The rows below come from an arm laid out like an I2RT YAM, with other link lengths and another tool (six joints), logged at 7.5 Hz.
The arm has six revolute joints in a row. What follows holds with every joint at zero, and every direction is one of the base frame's. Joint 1 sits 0.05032 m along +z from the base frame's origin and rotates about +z. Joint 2 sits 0.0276 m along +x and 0.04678 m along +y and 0.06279 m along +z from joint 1 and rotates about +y. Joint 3 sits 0.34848 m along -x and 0.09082 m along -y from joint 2 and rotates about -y. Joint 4 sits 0.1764 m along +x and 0.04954 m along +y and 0.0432 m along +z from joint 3 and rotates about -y. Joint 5 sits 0.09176 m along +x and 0.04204 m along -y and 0.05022 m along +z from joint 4 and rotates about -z. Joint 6 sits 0.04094 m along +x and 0.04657 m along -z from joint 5 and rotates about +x. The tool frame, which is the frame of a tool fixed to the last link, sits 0.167 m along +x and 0.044 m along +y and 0.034 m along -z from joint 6; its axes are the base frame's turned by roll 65.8, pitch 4.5 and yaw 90 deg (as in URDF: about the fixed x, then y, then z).
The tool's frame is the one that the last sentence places.
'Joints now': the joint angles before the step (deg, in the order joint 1, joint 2, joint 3, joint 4, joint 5, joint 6). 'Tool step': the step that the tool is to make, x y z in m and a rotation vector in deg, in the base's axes. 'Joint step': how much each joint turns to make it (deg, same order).
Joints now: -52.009 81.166 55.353 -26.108 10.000 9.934
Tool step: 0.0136 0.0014 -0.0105 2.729 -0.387 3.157
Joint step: -0.197 3.094 0.435 0.954 -3.607 -1.486
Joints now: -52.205 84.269 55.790 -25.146 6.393 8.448
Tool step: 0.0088 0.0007 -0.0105 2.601 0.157 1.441
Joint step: 0.008 2.841 0.642 0.077 -2.028 -0.321
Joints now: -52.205 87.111 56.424 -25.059 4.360 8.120
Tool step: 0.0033 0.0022 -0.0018 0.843 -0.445 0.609
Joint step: 0.016 0.476 0.005 0.078 -1.052 -0.005
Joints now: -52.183 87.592 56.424 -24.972 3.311 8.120
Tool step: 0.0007 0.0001 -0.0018 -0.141 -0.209 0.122
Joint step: 0.036 0.016 -0.806 1.063 -0.113 -0.027
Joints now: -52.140 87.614 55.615 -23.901 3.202 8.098
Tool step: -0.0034 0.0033 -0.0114 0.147 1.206 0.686
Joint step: 0.261 0.431 -2.519 2.142 0.480 -0.832
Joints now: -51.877 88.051 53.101 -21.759 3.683 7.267
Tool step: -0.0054 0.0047 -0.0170 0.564 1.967 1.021
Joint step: 0.268 1.056 -3.223 2.707 0.603 -1.281
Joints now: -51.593 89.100 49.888 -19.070 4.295 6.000
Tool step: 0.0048 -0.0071 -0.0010 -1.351 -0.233 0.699
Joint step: 0.119 0.807 -0.488 2.563 0.245 -0.845
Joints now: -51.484 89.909 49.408 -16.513 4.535 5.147
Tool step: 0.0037 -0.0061 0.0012 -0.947 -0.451 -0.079
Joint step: 0.004 0.478 0.031 1.474 0.244 -0.062
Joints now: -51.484 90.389 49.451 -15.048 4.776 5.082
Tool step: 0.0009 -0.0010 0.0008 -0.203 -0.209 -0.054
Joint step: 0.011 -0.007 0.007 0.269 0.006 0.075
